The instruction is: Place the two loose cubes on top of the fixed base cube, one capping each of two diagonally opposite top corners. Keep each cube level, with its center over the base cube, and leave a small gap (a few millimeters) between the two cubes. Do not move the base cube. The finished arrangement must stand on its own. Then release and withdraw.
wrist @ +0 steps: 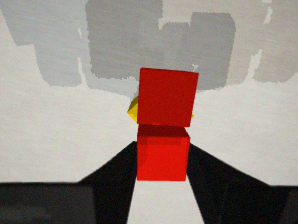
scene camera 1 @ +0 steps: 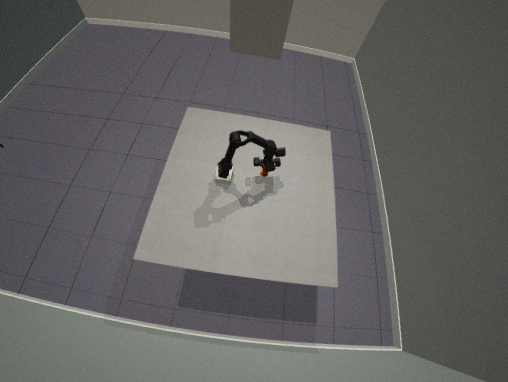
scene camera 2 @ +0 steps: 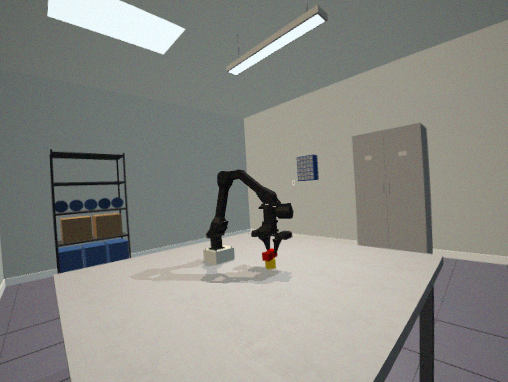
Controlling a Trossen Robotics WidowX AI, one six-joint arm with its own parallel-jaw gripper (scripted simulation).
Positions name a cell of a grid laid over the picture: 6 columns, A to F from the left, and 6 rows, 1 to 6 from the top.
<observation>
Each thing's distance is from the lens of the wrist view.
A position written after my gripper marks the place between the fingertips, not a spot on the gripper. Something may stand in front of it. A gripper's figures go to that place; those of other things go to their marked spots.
my gripper (wrist: D4): 12 cm
red cube (wrist: D5): 10 cm
red cube (wrist: D3): 9 cm
</observation>
